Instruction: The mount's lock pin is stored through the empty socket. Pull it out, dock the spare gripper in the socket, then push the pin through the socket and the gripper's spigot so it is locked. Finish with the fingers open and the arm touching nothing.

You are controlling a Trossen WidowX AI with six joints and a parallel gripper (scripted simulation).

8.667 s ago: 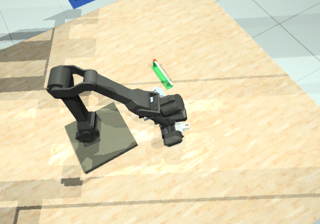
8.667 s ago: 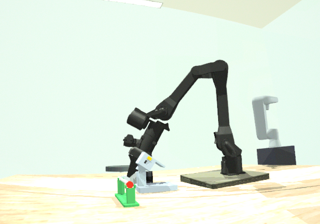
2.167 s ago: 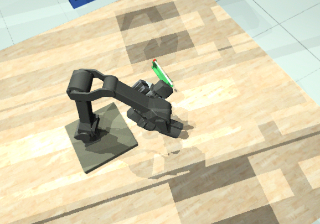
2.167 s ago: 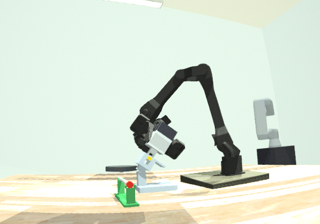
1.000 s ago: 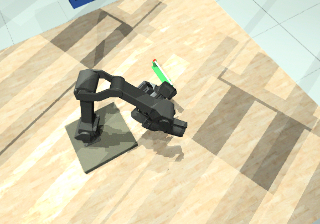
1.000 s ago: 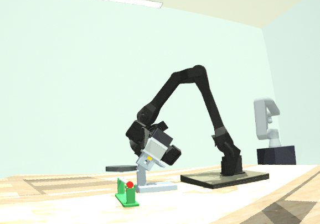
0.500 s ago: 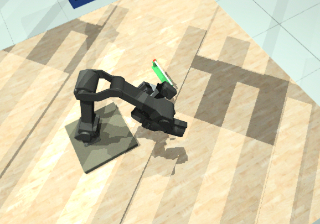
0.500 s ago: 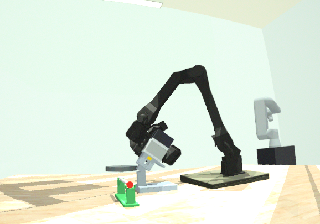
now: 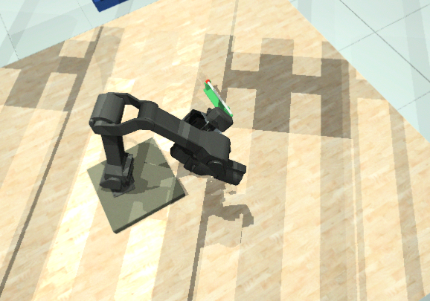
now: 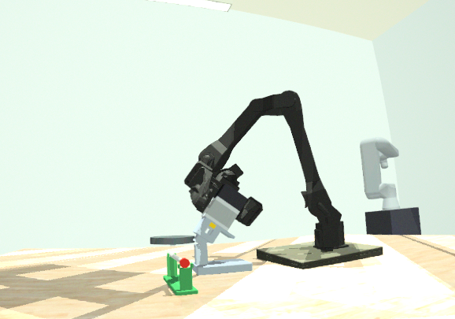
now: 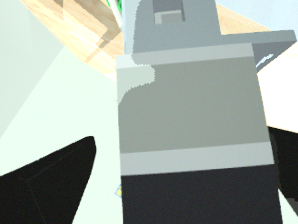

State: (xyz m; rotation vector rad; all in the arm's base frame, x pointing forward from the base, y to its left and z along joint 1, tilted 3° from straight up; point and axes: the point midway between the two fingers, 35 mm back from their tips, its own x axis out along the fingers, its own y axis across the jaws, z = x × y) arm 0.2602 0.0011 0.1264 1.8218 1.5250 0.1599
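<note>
My gripper tip is now 2 cm to the left of the spare gripper and 1 cm above it. From my gripper tip the other things lie so: green cradle 10 cm ahead, 11 cm to the left, 11 cm below; then mount 2 cm ahead, 1 cm to the right, 8 cm below.
</note>
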